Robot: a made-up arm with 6 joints. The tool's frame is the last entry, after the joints.
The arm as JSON. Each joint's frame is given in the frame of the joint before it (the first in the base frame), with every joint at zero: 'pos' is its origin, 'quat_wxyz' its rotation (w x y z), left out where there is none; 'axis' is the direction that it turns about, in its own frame. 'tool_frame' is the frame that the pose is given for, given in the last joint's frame.
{
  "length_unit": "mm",
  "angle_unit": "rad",
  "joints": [
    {
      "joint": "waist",
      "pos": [
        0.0,
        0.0,
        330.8
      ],
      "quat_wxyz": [
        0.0,
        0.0,
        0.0,
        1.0
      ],
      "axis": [
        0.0,
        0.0,
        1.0
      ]
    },
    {
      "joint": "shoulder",
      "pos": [
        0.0,
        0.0,
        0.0
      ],
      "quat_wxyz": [
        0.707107,
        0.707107,
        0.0,
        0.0
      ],
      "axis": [
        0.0,
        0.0,
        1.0
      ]
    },
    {
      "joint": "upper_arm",
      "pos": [
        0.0,
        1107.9,
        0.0
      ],
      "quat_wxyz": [
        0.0,
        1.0,
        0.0,
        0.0
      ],
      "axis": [
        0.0,
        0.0,
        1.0
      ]
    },
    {
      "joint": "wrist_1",
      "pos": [
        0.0,
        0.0,
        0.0
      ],
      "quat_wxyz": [
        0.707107,
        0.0,
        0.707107,
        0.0
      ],
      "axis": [
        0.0,
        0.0,
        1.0
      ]
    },
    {
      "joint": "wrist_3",
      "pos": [
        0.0,
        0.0,
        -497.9
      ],
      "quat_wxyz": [
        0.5,
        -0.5,
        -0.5,
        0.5
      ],
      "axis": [
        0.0,
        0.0,
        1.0
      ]
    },
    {
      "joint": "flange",
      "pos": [
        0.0,
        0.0,
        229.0
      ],
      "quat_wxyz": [
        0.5,
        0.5,
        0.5,
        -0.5
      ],
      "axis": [
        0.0,
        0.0,
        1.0
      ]
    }
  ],
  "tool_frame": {
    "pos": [
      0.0,
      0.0,
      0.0
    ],
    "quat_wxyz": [
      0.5,
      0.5,
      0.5,
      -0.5
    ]
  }
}
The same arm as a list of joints. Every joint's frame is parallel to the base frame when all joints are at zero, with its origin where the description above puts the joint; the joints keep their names.
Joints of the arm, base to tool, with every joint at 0 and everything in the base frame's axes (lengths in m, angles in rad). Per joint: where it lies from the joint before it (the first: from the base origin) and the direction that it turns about. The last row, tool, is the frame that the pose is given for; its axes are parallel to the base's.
waist: xyz 0 0 0.3308 axis 0 0 1
shoulder: xyz 0 0 0 axis 0 1 0
upper_arm: xyz 0 0 1.1079 axis 0 -1 0
wrist_1: xyz 0 0 0 axis -1 0 0
wrist_3: xyz 0.4979 0 0 axis 0 -1 0
flange: xyz 0 -0.229 0 axis -1 0 0
tool: xyz 0 0 0

